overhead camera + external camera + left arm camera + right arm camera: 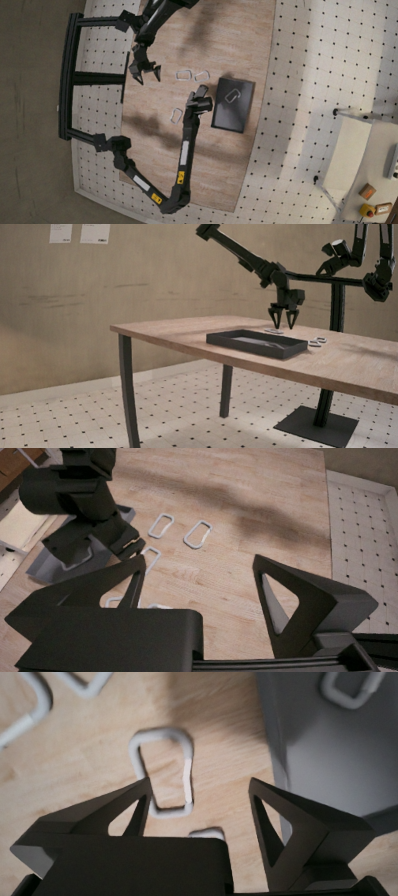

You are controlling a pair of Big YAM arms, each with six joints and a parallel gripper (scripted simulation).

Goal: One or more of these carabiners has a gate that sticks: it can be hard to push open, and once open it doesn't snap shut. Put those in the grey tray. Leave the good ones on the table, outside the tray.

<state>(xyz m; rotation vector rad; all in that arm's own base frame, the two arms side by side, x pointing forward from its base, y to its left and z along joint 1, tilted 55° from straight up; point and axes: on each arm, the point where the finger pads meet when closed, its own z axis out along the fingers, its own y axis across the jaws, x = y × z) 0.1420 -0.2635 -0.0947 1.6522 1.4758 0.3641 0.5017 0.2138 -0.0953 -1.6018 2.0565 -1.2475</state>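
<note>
The grey tray is 170 mm ahead of my right hand, 40 mm below it and 10 mm to the left of it.
</note>
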